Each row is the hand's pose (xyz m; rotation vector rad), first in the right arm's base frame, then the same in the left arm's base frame.
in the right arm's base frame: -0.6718 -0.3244 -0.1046 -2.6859 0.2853 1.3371
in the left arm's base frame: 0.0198 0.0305 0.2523 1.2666 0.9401 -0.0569
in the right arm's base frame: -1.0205 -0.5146 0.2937 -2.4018 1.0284 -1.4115
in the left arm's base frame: -0.1759 -0.1006 0.7631 -1.6699 -2.0719 -1.3738
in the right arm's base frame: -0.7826 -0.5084 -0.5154 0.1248 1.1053 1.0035
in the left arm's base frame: 0.4814 -0.0114 0.2422 -2.3114 0.9946 1.5217
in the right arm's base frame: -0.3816 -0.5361 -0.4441 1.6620 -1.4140 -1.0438
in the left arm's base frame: 0.3614 0.3432 0.0794 1.3478 -0.0390 1.0636
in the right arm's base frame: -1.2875 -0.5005 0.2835 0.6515 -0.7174 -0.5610
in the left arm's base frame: -0.1263 -0.3296 0.8924 0.0824 -0.4652 1.6706
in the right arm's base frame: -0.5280 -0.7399 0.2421 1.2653 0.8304 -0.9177
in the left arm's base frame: -0.1138 0.4229 0.6287 -0.5247 0.5339 0.4758
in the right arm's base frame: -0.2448 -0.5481 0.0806 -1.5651 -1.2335 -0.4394
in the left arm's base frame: -0.1127 0.5295 0.2658 0.3448 2.7355 -1.3112
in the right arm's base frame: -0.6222 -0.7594 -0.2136 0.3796 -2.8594 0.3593
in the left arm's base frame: 0.3075 0.2980 0.4743 -2.0049 0.8286 -1.7873
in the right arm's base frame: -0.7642 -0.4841 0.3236 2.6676 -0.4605 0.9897
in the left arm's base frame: -0.2614 0.0974 0.6181 1.0841 2.0889 1.3722
